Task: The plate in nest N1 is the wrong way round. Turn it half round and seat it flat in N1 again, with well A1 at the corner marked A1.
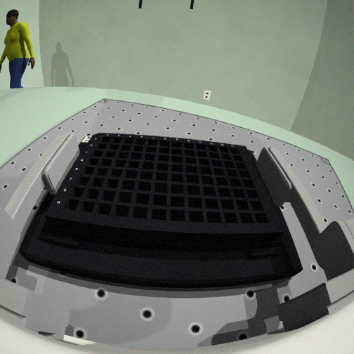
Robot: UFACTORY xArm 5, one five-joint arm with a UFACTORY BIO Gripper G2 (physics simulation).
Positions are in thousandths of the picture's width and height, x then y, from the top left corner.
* my gripper: 482,414
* black well plate: 459,544
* black nest: 431,756
